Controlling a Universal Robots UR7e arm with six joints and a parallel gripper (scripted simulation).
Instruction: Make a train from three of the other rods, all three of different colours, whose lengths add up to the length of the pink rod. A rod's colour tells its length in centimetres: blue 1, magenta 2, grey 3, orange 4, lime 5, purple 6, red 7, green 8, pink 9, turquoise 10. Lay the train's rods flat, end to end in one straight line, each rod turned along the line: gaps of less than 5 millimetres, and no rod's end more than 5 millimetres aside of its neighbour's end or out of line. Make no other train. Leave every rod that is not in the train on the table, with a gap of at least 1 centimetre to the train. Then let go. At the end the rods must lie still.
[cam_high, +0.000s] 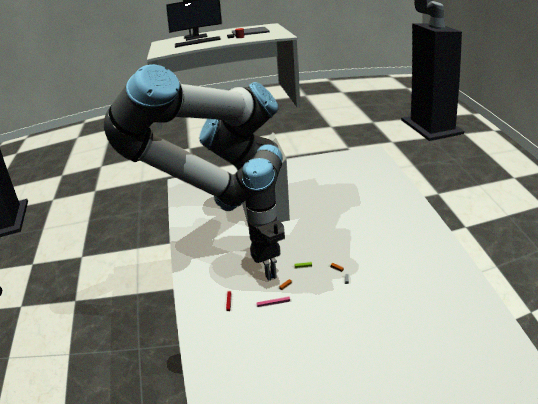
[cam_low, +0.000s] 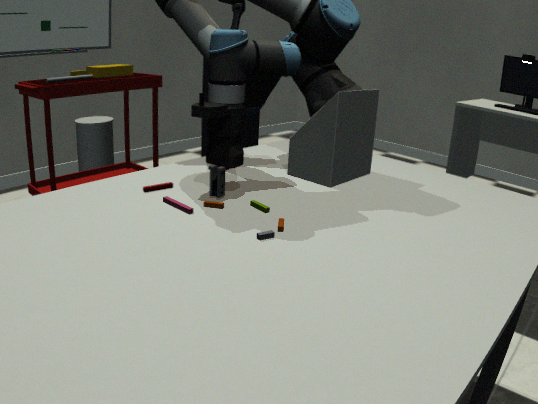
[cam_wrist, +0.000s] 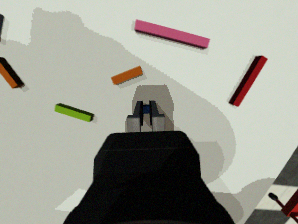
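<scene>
My hand is 190 mm to the right of the grey rod, 90 mm short of it and 20 mm above it. Also, from my hand: pink rod: 90 mm ahead, 30 mm to the right, 20 mm below; then lime rod: 100 mm to the left, 20 mm below, 10 mm behind; then blue rod: 10 mm below.
</scene>
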